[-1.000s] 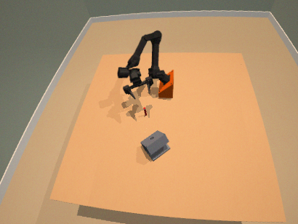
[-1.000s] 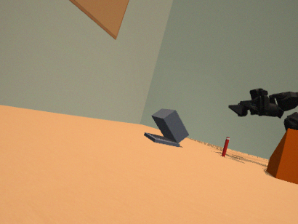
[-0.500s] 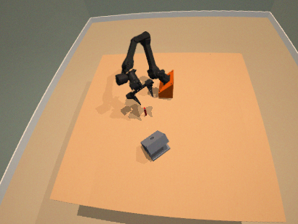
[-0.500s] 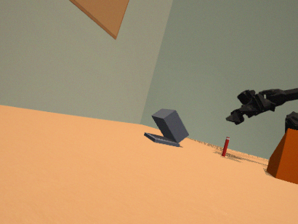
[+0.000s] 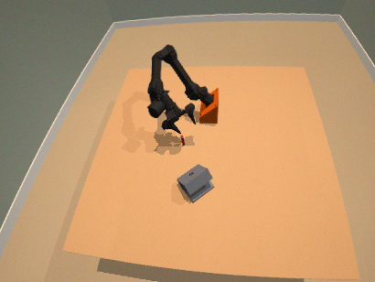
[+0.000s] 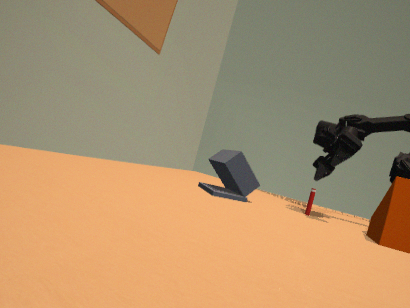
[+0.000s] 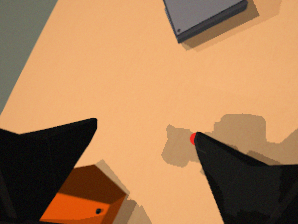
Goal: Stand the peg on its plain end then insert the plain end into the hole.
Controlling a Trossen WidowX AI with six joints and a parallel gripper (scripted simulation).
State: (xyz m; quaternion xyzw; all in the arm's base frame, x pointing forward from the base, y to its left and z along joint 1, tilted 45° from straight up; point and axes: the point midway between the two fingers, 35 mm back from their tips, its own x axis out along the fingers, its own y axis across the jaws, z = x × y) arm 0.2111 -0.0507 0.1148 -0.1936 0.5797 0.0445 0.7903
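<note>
The red peg is 7 cm below my gripper tip, 4 cm to the right of it and 1 cm ahead of it. Also, from my gripper tip: grey sloped panel (24 cm ahead, 6 cm below, 5 cm to the left); then flat grey foot (26 cm ahead, 12 cm below, 6 cm to the left).
</note>
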